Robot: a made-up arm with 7 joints.
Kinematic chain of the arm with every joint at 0, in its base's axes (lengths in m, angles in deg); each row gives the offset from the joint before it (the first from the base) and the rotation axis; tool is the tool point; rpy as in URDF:
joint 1: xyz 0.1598 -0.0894 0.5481 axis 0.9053 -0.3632 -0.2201
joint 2: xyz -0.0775 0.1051 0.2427 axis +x
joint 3: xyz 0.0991 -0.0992 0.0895 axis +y
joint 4: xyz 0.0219 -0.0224 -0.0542 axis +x
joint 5: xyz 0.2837 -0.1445 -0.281 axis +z
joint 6: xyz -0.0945 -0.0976 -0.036 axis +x
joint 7: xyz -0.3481 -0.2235 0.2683 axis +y
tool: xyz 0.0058 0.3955 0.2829 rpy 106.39 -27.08 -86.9
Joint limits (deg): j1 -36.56..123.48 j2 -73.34..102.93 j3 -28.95..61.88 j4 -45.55..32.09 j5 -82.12..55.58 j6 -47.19..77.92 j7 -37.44..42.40
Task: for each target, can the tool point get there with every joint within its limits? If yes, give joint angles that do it. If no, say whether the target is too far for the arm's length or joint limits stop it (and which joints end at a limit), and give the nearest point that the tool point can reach.
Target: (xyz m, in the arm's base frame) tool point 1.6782 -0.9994 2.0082
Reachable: no: too far | nearest point 0.8807 -0.5610 1.4817 | short by 1.051 m
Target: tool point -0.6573 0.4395 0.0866
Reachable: no: joint limits stop it (at a limit: joint 2, joint 3, joint 4, joint 6, joint 7) | nearest point -0.3536 0.3339 -0.0405 | short by 0.346 m
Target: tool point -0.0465 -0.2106 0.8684
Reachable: yes | joints 80.50 -45.04 -12.93 -38.32 -62.40 29.08 10.81
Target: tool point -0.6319 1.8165 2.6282
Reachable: no: too far | nearest point 0.1462 0.7833 1.5822 | short by 1.663 m
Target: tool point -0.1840 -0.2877 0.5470
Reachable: yes | joints 98.98 24.44 41.42 -28.97 11.63 -35.07 7.66
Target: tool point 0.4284 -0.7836 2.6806
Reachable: no: too far | nearest point 0.2822 -0.5076 1.9017 | short by 0.839 m
